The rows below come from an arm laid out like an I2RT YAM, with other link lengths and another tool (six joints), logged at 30 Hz.
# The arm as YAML. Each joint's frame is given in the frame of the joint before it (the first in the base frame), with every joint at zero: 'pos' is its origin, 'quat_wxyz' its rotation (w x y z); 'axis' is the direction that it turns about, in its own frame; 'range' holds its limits. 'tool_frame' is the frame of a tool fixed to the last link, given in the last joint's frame.
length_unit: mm
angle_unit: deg
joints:
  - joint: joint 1
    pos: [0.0, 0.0, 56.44]
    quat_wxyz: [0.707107, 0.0, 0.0, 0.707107]
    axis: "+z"
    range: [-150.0, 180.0]
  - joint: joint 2
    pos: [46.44, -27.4, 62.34]
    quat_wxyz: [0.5, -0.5, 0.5, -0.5]
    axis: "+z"
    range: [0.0, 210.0]
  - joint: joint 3
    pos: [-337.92, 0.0, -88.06]
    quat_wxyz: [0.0, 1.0, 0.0, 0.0]
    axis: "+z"
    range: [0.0, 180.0]
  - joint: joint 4
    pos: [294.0, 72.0, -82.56]
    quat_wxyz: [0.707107, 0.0, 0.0, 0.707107]
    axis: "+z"
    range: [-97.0, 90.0]
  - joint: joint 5
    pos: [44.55, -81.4, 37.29]
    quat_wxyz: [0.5, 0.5, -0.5, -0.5]
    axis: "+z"
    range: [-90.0, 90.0]
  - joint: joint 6
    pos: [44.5, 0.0, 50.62]
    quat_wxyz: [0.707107, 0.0, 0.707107, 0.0]
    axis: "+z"
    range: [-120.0, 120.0]
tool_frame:
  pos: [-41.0, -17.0, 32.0]
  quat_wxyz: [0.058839, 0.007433, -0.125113, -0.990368]
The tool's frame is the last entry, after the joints.
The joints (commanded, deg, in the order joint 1, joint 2, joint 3, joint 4, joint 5, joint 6), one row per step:
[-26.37 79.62 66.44 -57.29 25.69 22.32]
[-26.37 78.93 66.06 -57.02 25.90 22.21]
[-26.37 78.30 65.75 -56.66 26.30 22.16]
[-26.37 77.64 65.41 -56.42 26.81 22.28]
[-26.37 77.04 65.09 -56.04 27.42 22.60]
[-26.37 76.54 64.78 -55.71 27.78 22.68]
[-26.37 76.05 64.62 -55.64 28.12 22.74]
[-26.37 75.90 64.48 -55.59 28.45 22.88]
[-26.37 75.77 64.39 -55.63 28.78 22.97]
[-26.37 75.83 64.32 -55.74 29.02 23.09]
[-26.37 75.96 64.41 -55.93 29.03 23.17]
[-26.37 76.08 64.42 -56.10 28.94 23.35]
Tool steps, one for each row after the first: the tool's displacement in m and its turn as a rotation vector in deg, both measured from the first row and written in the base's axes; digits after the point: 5 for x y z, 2 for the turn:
[-0.00231 0.00075 0.00111 -0.44 -0.37 0.02]
[-0.00413 0.00098 0.00236 -1.09 -0.79 -0.08]
[-0.00638 0.00134 0.00352 -1.75 -1.14 -0.36]
[-0.00797 0.00133 0.00458 -2.53 -1.65 -0.85]
[-0.00941 0.00150 0.00520 -3.05 -2.02 -1.05]
[-0.01114 0.00185 0.00650 -3.50 -2.27 -1.23]
[-0.01187 0.00176 0.00641 -3.79 -2.27 -1.47]
[-0.01271 0.00169 0.00648 -4.06 -2.18 -1.66]
[-0.01307 0.00155 0.00579 -4.15 -1.93 -1.84]
[-0.01294 0.00151 0.00565 -4.05 -1.76 -1.90]
[-0.01283 0.00170 0.00509 -3.84 -1.65 -2.01]

